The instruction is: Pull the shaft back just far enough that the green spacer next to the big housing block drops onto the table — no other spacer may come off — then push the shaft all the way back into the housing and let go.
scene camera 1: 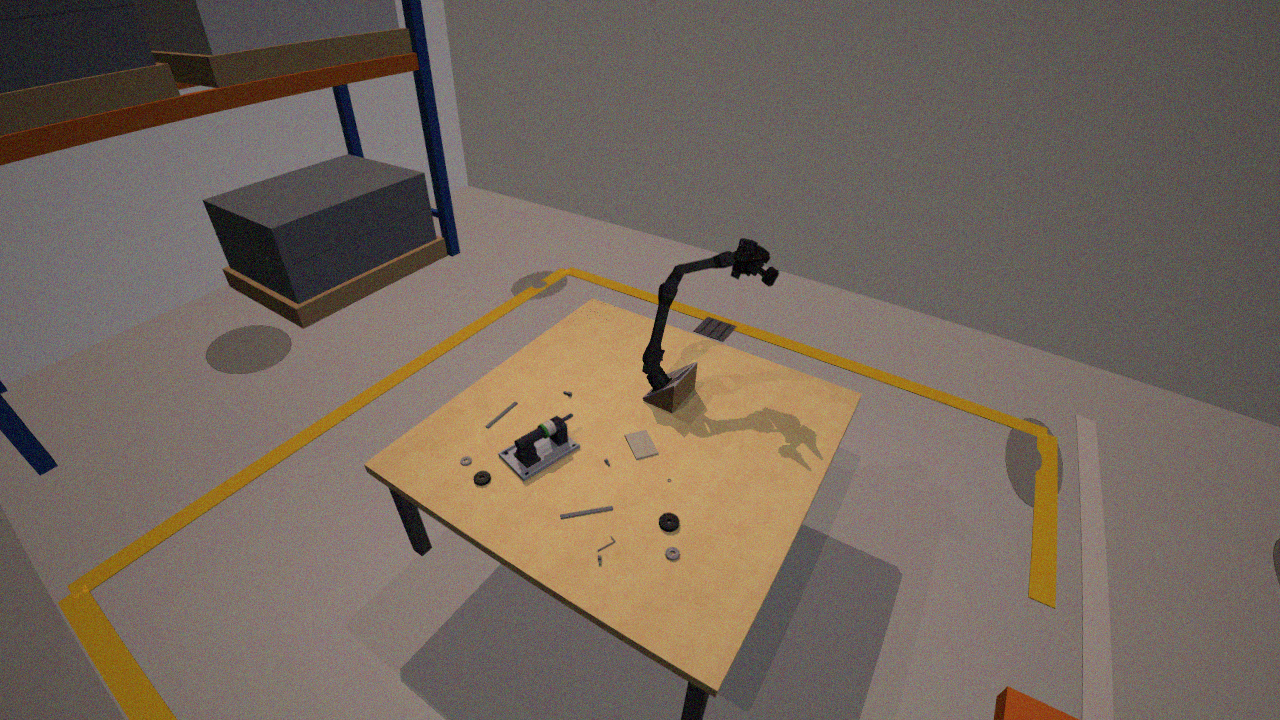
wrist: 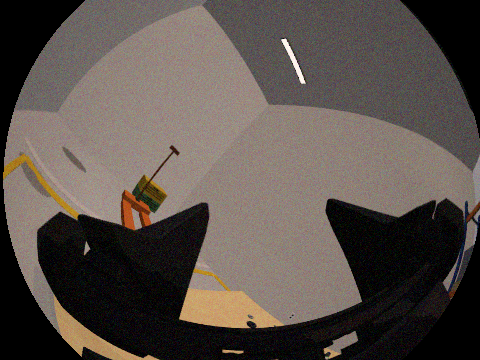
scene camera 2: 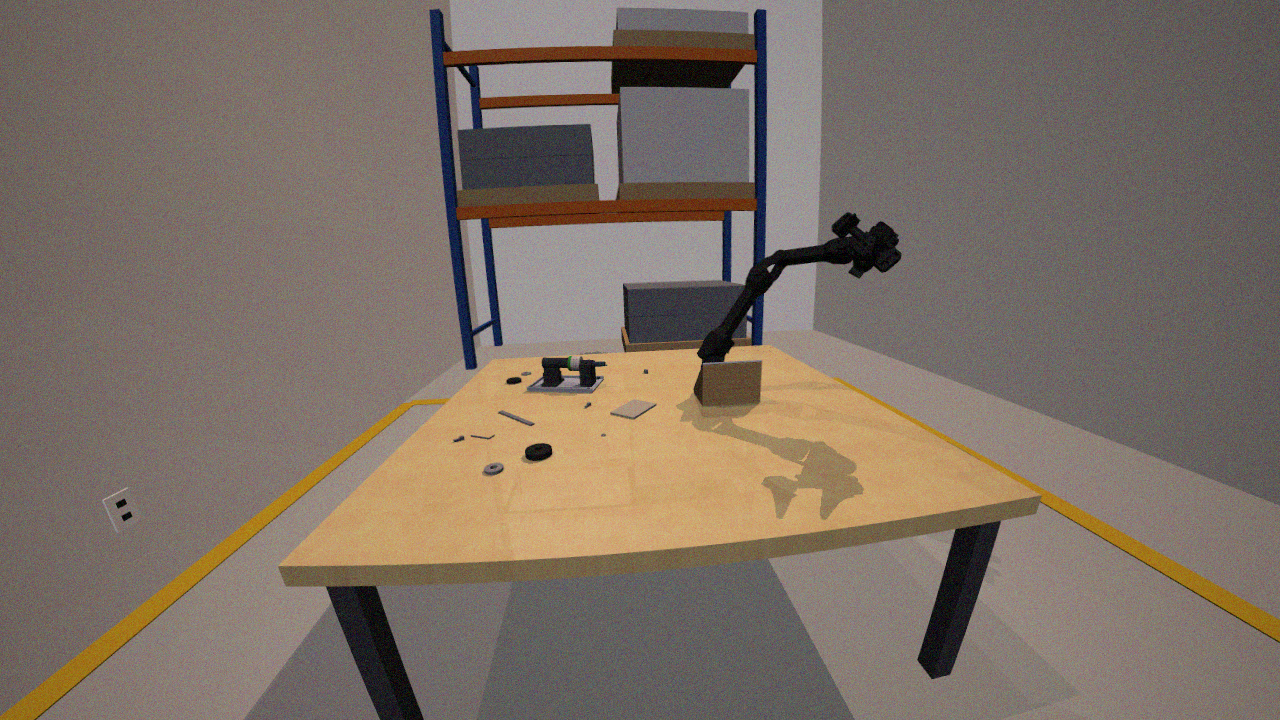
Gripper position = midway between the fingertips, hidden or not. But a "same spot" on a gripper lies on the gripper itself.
my gripper: scene camera 1 769,265; wrist; scene camera 2
same spot on my gripper: (scene camera 2: 882,250) = (wrist: 140,285)
